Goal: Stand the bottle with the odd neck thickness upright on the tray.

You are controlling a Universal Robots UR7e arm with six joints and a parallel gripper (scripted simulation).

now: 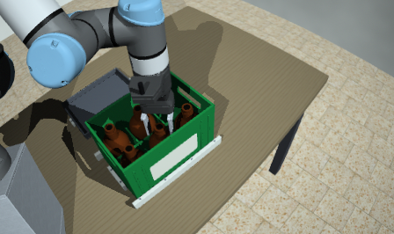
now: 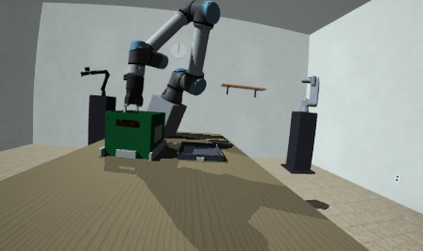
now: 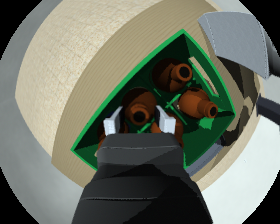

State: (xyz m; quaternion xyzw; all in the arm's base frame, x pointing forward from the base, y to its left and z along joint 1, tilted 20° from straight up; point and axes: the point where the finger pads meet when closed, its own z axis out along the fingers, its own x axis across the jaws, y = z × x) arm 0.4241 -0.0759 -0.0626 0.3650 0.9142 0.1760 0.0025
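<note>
Now: the crate 8 cm below my hand and 4 cm to the left of it. Round my hand: dark grey tray: 33 cm to the left, 15 cm below, 4 cm behind.
</note>
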